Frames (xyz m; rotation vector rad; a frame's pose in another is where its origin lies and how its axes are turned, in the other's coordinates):
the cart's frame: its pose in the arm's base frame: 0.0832 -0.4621 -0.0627 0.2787 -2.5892 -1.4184
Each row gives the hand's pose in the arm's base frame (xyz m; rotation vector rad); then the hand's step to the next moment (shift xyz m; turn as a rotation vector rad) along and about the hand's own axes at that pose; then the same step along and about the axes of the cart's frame.
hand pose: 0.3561 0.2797 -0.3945 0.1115 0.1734 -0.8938
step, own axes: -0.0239 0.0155 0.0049 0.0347 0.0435 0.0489
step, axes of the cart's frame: -0.0041 0.0228 0.0173 -0.0538 0.0268 -0.0433
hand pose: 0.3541 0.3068 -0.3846 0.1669 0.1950 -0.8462
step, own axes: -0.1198 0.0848 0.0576 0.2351 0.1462 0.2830
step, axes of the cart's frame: -0.0190 0.1450 0.0590 -0.2337 0.0971 -0.3044
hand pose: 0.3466 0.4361 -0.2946 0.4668 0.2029 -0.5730
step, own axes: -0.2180 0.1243 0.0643 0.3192 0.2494 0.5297
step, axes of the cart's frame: 0.0727 0.2388 0.0692 -0.3358 0.2357 -0.5257
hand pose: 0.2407 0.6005 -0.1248 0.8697 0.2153 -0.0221
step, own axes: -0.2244 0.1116 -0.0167 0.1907 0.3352 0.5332
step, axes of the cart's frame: 0.1940 0.1531 0.0449 -0.2287 0.3461 -0.5108
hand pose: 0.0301 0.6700 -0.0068 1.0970 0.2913 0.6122
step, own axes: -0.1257 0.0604 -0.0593 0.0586 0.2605 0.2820
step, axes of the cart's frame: 0.1491 0.0212 0.0168 -0.0584 0.2486 -0.2926
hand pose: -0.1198 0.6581 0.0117 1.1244 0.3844 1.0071
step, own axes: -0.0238 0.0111 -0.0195 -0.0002 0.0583 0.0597
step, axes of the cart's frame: 0.0322 -0.0047 0.0033 -0.0020 0.0480 -0.0682
